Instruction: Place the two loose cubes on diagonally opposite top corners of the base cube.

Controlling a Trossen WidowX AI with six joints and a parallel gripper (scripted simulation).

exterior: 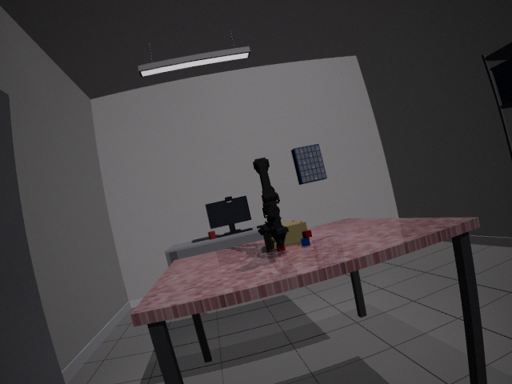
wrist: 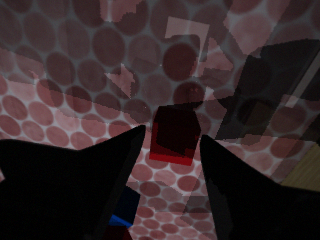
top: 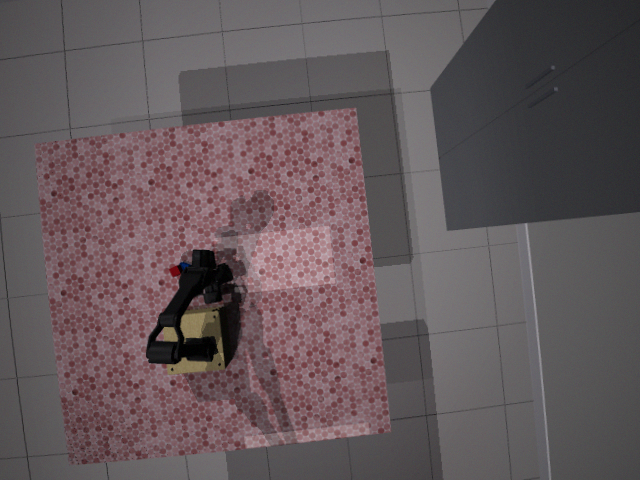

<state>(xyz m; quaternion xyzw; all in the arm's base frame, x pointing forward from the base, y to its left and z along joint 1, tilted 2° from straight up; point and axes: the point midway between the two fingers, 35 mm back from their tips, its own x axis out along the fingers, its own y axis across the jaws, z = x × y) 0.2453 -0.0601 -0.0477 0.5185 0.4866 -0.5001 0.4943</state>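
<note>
Now: gripper tip 110 mm to the right of the blue cube and 50 mm short of it.
</note>
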